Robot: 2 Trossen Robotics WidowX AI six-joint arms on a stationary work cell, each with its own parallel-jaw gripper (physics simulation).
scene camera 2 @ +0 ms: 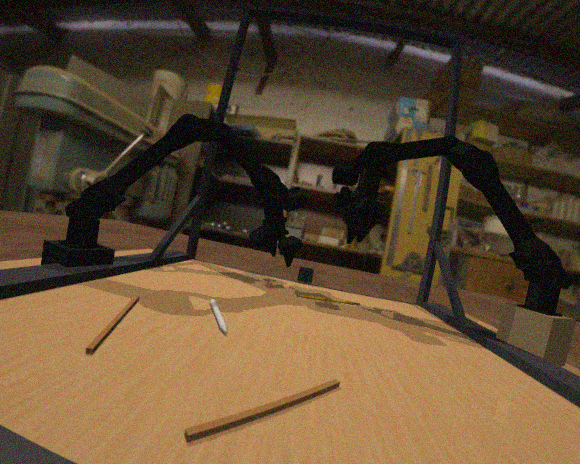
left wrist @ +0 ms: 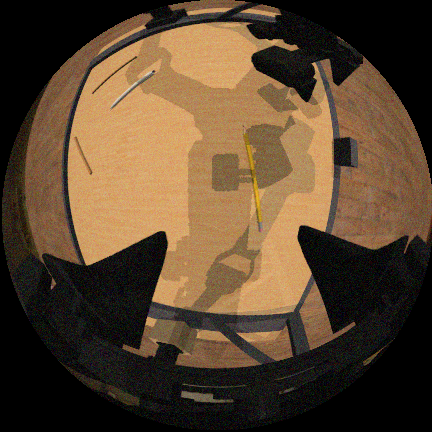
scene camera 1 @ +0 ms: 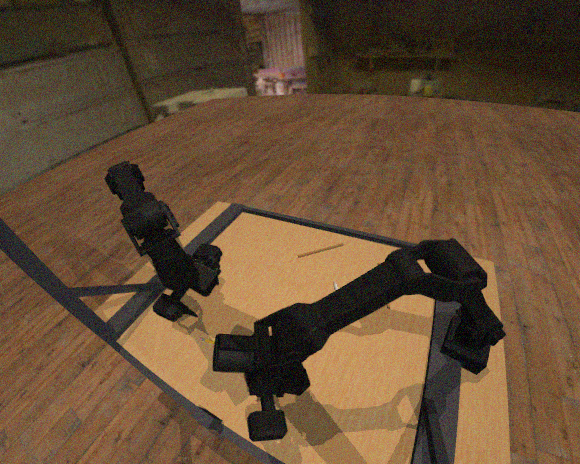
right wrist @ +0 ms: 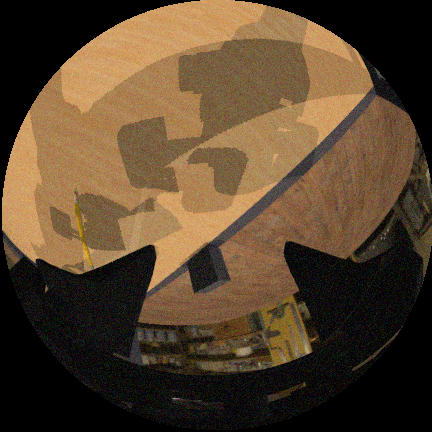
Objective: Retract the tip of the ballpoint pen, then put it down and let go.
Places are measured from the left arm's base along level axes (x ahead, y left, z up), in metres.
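Pixels of known places: left gripper, fingertip midpoint: (scene camera 2: 353,243) (left wrist: 234,235) (scene camera 1: 207,299); right gripper, fingertip midpoint: (scene camera 2: 281,261) (left wrist: 322,90) (scene camera 1: 251,406) (right wrist: 221,251); left arm's base at its link origin: (scene camera 2: 539,311) (left wrist: 169,347); right arm's base at its link origin: (scene camera 2: 80,245) (scene camera 1: 469,338).
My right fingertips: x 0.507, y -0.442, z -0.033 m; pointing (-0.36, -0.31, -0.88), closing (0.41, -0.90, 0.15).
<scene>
Ahead of a thing's pixels: the offset from my right fingertips to its middle. Level surfaces: height alone.
A slim white-grey pen @(dy +0.338, dx +0.159, dz -0.066 m) (scene camera 1: 335,286) (scene camera 2: 218,316) (left wrist: 131,90) lies flat on the wooden table top @(dz -0.071 m) (scene camera 2: 400,400) (left wrist: 125,200). Its ends are too small to tell whether the tip is out. It does not show in the right wrist view. My left gripper (scene camera 2: 357,239) (left wrist: 234,235) is open and empty, raised above the table at the right in scene camera 2. My right gripper (scene camera 2: 281,258) (right wrist: 221,251) is open and empty too, hanging above the table's far edge in scene camera 2. Both grippers are well away from the pen.
A yellow pencil @(dy +0.146, dx -0.126, dz -0.067 m) (scene camera 1: 210,340) (scene camera 2: 327,299) (left wrist: 254,180) (right wrist: 83,235) lies near the grippers. Two brown sticks lie on the table: one stick @(dy +0.407, dx +0.296, dz -0.067 m) (scene camera 2: 112,325) beside the pen, the other stick @(dy +0.545, dx +0.085, dz -0.067 m) (scene camera 2: 262,410) (scene camera 1: 320,250) farther off. Dark frame rails (left wrist: 65,165) border the table.
</scene>
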